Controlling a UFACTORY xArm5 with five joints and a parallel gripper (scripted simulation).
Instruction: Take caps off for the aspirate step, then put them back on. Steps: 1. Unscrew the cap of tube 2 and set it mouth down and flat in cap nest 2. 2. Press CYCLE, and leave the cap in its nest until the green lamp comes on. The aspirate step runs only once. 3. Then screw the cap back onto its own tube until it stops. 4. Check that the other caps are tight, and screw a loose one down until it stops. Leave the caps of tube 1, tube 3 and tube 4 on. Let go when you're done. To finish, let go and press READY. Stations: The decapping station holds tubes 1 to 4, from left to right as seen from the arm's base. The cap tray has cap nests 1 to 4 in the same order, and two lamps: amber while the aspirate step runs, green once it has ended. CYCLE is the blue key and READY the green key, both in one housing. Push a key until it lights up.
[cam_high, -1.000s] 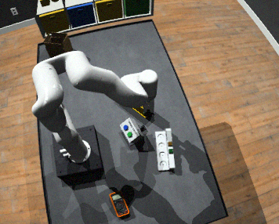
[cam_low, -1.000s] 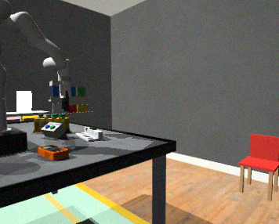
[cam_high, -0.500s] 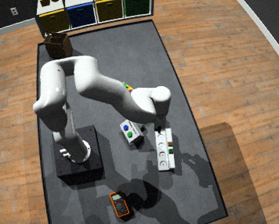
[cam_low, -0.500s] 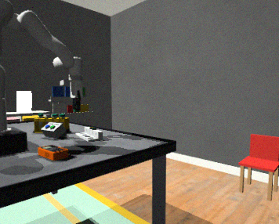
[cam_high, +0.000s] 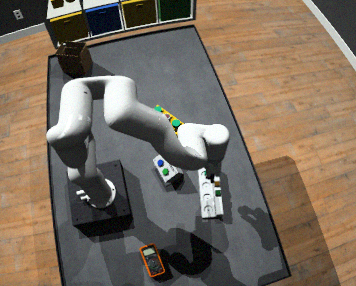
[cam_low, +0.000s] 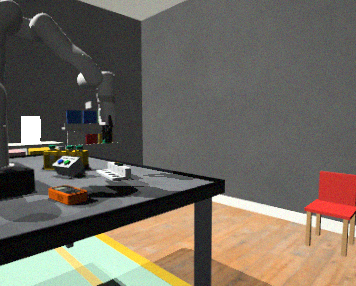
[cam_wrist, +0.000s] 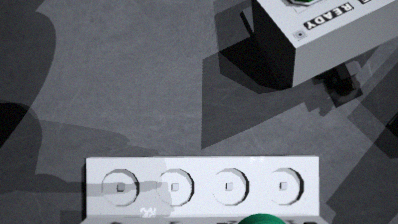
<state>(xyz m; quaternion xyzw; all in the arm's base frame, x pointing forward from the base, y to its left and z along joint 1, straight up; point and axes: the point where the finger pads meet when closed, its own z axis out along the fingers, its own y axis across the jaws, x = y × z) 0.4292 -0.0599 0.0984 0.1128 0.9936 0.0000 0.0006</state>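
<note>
Now: hand 16 cm past the blue key, 13 cm to the right of it and 11 cm above it. From my hand the other things lie so: green key: 15 cm behind, 11 cm below, 9 cm to the left; then key housing: 14 cm behind, 12 cm below, 11 cm to the left.
</note>
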